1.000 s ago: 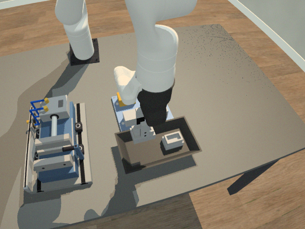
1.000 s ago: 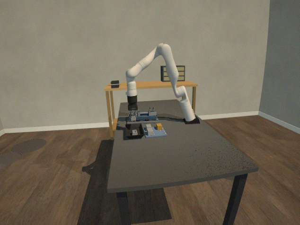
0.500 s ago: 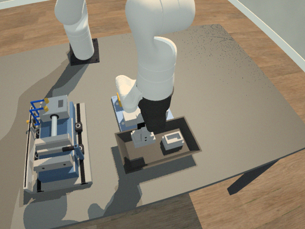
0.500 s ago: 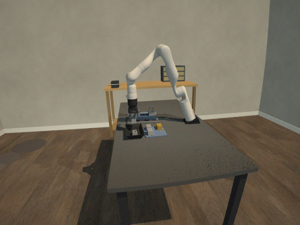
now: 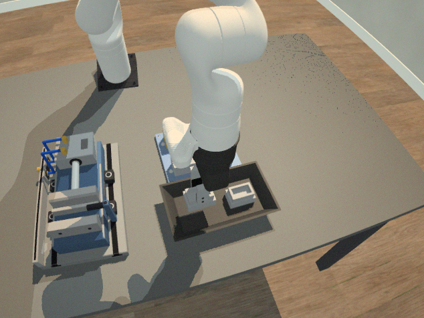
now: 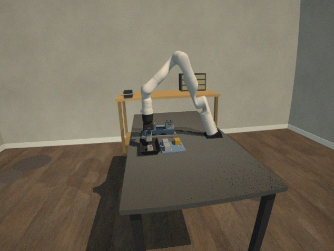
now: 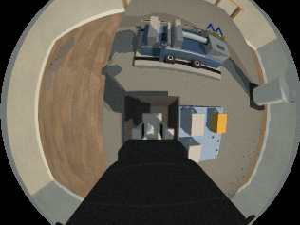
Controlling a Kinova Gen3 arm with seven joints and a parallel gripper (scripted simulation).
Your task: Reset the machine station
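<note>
Right now the plain gray blank is 12 cm behind my hand, 7 cm below it and 1 cm to the right of it. The rest, counted from my hand: yellow brass blank: 21 cm behind, 7 cm below, 1 cm to the right; then vise: 26 cm to the right, 9 cm behind, 6 cm below.
</note>
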